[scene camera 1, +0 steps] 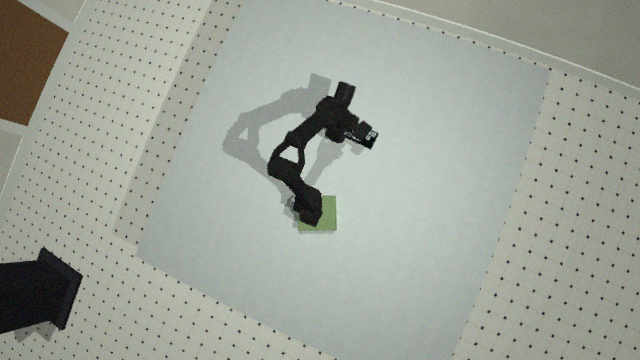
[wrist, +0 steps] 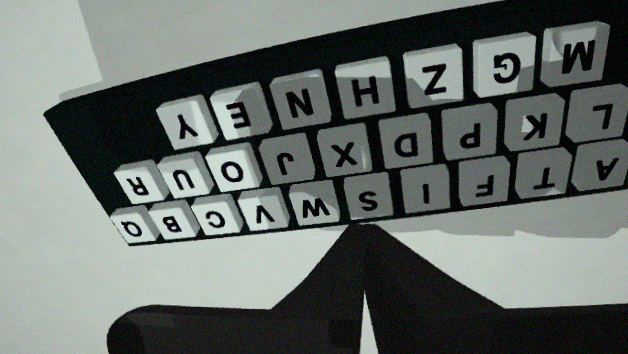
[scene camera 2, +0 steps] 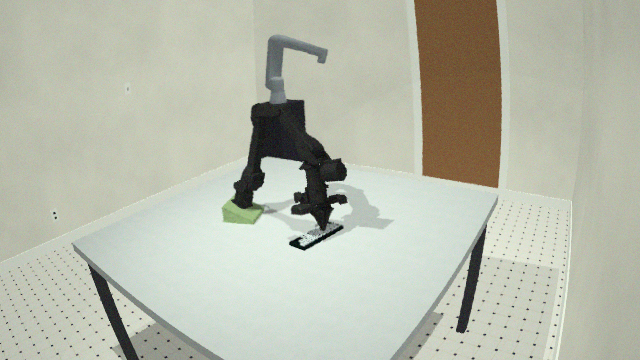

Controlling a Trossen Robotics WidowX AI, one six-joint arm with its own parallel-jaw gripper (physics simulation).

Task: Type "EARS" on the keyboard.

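The black keyboard lies on the table with pale keys, its letters upside down in the wrist view. There the E key is in the far row at left, the R key at the left of the middle row, and the A key at the right of the near row, partly cut off. The S key is near the centre of the near row. My gripper is shut and empty, its tips at the keyboard's near edge beside S. Their exact height is unclear.
My arm's base stands on a green block on the table. A black stand with a grey arm is beyond the table. My arm partly covers the keyboard in scene camera 1.
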